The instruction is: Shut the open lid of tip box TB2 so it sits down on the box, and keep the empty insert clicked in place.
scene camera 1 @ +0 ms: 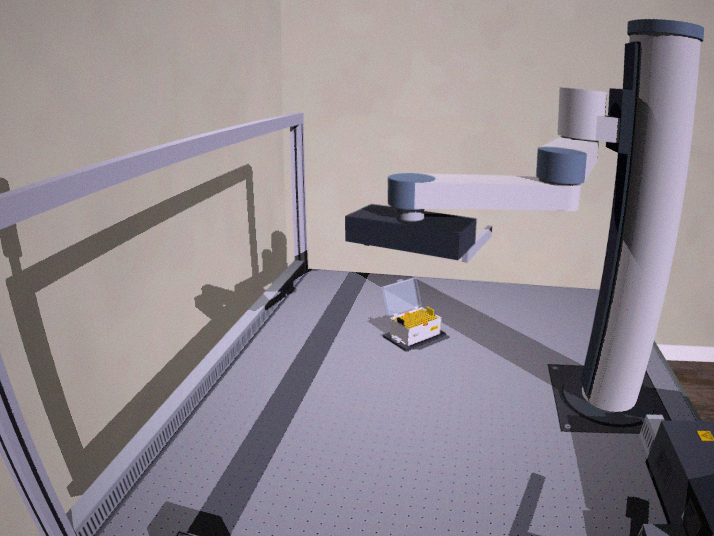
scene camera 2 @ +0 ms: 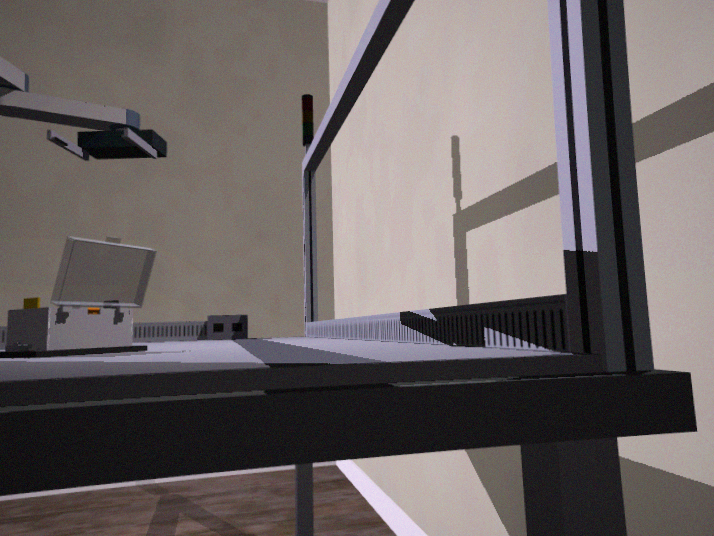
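Seen in the pictures: gripper, fingertip midpoint: (scene camera 2: 87,133); arm's base, origin of the base link: (scene camera 1: 607,400).
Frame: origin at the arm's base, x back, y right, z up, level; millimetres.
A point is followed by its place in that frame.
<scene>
Tip box TB2 (scene camera 1: 425,332) {x -503, y 229, z 43 mm} (scene camera 2: 92,330) {x -566, y 287, z 44 mm} is white and stands on a dark base plate (scene camera 1: 408,347) {x -544, y 175, z 21 mm}. Its clear lid (scene camera 1: 402,297) {x -582, y 311, z 110 mm} (scene camera 2: 103,272) {x -583, y 317, z 118 mm} stands open, tilted up from the hinge side. The yellow insert (scene camera 1: 416,318) {x -534, y 260, z 70 mm} sits in the box top and looks level; a yellow tab (scene camera 1: 430,312) {x -496, y 294, z 76 mm} (scene camera 2: 31,302) {x -498, y 299, z 81 mm} sticks up at its edge. Whether the insert is clicked in cannot be told. My gripper (scene camera 1: 446,220) {x -450, y -167, z 476 mm} (scene camera 2: 86,132) {x -450, y -167, z 476 mm} is open and empty, high above the box and lid. Its fingers are spread wide; in the scene camera 1 view its dark body hides one finger.
The arm's white column (scene camera 1: 663,219) {x 9, y -74, z 498 mm} stands at the right of the table (scene camera 1: 369,438) {x -576, y -226, z 13 mm}. A metal frame (scene camera 1: 173,151) {x -1004, y -158, z 606 mm} (scene camera 2: 582,173) {x -1004, y 715, z 153 mm} runs along one side above a slotted duct (scene camera 1: 190,398) {x -1003, y -230, z 46 mm}. A dark unit (scene camera 1: 686,455) {x 54, y -360, z 128 mm} stands at the near right. A signal light (scene camera 2: 307,118) {x -1020, y -686, z 768 mm} stands behind.
</scene>
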